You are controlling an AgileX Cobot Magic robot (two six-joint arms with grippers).
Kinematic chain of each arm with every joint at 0, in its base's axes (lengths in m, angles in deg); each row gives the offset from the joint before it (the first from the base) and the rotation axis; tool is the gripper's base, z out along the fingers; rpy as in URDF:
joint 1: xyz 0 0 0.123 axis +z
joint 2: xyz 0 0 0 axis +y
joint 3: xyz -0.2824 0 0.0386 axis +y
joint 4: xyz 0.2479 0 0.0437 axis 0.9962 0 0.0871
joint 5: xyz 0 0 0 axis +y
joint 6: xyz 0.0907 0 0.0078 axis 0.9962 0 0.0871
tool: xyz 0 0 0 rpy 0 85 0
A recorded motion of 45 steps. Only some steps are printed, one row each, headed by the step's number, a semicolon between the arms.
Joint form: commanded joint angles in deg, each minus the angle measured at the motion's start. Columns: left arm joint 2, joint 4, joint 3, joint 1, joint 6, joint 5; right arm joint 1, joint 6, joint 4, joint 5, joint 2, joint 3.
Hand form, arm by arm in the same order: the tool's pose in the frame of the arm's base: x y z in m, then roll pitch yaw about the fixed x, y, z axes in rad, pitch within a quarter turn. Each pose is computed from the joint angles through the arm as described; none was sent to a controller.
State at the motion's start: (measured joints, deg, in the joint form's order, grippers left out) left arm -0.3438 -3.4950 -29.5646 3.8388 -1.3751 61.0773; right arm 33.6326 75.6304 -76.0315 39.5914 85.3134 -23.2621
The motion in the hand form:
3: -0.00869 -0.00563 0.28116 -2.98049 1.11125 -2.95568; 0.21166 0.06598 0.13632 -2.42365 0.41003 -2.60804
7: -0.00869 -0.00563 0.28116 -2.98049 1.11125 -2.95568; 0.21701 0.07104 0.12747 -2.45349 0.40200 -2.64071
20: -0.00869 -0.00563 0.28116 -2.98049 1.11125 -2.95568; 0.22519 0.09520 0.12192 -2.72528 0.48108 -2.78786
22: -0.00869 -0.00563 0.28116 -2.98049 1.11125 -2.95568; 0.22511 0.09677 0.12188 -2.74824 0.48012 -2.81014
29: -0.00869 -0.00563 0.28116 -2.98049 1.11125 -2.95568; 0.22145 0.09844 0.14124 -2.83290 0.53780 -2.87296
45: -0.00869 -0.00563 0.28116 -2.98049 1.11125 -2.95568; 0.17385 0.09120 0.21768 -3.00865 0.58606 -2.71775
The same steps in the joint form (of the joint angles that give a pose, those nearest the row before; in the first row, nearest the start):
3: -0.29 -0.11 -0.06 0.05 0.11 0.23; -0.29 4.47 -4.13 3.38 5.67 -2.98
7: -0.29 -0.11 -0.06 0.05 0.11 0.23; -0.29 6.24 -3.61 2.35 8.77 -4.36
20: -0.29 -0.11 -0.06 0.05 0.11 0.23; -0.17 9.85 1.61 -8.99 10.08 -7.68
22: -0.29 -0.11 -0.06 0.05 0.11 0.23; -0.12 9.40 3.21 -9.57 10.09 -7.96
29: -0.29 -0.11 -0.06 0.05 0.11 0.23; -0.12 6.19 8.77 -11.06 4.93 -8.14
45: -0.29 -0.11 -0.06 0.05 0.11 0.23; -0.11 -45.89 50.94 -8.54 -19.71 -8.14

